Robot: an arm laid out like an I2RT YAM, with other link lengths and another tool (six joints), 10 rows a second.
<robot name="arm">
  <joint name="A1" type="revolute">
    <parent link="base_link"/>
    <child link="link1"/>
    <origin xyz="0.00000 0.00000 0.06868"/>
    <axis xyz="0 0 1"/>
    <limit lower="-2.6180" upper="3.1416"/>
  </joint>
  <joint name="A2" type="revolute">
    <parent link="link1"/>
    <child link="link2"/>
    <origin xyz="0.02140 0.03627 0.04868"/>
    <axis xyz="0 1 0"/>
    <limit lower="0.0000" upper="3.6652"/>
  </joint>
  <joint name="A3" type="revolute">
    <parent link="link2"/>
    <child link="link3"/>
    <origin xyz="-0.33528 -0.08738 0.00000"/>
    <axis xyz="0 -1 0"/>
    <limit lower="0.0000" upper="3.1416"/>
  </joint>
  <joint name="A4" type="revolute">
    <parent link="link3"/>
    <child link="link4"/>
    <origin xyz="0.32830 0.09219 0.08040"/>
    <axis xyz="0 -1 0"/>
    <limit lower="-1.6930" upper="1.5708"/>
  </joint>
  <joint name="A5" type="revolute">
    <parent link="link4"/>
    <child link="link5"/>
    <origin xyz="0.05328 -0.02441 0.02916"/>
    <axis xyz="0 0 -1"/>
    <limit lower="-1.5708" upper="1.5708"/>
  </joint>
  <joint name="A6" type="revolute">
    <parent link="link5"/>
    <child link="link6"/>
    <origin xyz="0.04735 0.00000 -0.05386"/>
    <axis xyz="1 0 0"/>
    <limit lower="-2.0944" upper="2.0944"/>
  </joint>
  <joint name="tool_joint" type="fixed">
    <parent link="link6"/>
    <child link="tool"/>
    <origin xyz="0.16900 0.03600 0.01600" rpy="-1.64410 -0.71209 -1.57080"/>
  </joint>
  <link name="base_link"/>
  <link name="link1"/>
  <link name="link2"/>
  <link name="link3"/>
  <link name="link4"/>
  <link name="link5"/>
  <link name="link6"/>
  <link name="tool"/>
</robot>
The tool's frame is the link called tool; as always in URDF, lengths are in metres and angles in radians.
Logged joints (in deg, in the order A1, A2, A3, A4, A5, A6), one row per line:
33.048 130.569 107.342 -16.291 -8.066 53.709
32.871 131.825 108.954 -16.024 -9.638 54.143
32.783 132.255 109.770 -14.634 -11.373 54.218
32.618 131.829 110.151 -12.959 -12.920 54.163
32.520 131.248 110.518 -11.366 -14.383 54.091
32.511 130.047 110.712 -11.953 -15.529 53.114
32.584 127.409 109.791 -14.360 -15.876 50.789
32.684 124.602 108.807 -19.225 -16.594 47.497
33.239 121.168 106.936 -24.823 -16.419 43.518
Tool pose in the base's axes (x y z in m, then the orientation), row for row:
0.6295 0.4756 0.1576 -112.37 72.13 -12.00
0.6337 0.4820 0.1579 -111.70 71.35 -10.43
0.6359 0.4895 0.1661 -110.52 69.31 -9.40
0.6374 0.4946 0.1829 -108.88 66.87 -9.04
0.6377 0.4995 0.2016 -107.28 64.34 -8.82
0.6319 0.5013 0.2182 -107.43 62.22 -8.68
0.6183 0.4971 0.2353 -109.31 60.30 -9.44
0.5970 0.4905 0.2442 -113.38 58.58 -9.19
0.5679 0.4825 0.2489 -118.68 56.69 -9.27
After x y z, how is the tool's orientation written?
As a rotation vector, in degrees.
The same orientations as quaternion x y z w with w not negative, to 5 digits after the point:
-0.77173 0.49537 -0.08241 0.39020
-0.77033 0.49206 -0.07193 0.39913
-0.76828 0.48181 -0.06534 0.41633
-0.76428 0.46939 -0.06346 0.43763
-0.76020 0.45592 -0.06250 0.45861
-0.76378 0.44236 -0.06171 0.46600
-0.77515 0.42760 -0.06694 0.46024
-0.79628 0.41141 -0.06454 0.43877
-0.82181 0.39256 -0.06419 0.40793

